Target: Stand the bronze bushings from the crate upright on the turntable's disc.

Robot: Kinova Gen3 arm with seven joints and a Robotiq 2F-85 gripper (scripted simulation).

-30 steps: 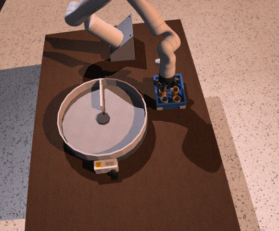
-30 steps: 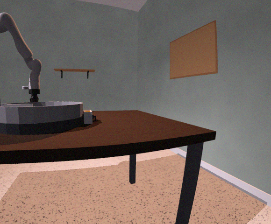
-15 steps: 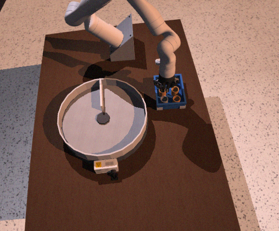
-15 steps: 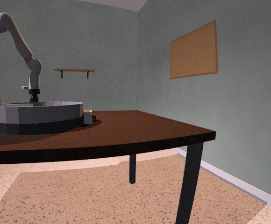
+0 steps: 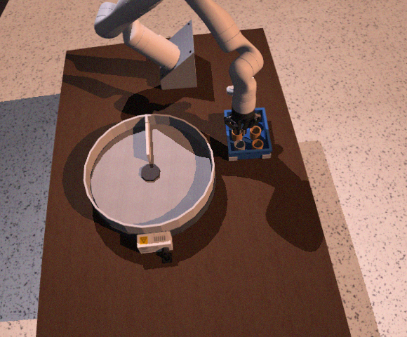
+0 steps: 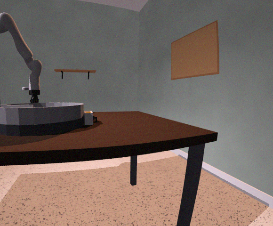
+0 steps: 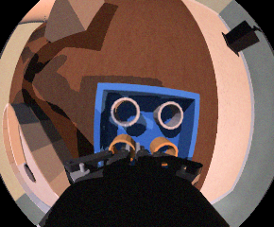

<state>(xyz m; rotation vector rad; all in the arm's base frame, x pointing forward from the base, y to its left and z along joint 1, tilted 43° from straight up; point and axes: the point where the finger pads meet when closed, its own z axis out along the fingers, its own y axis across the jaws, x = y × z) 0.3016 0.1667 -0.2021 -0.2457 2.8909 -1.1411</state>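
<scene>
Now: the blue crate 2 cm to the left of my hand and 2 cm below it. From my hand the other things lie so: turntable (30 cm to the right, 20 cm ahead, 1 cm above); then grey turntable disc (30 cm to the right, 18 cm ahead, 1 cm above).
</scene>
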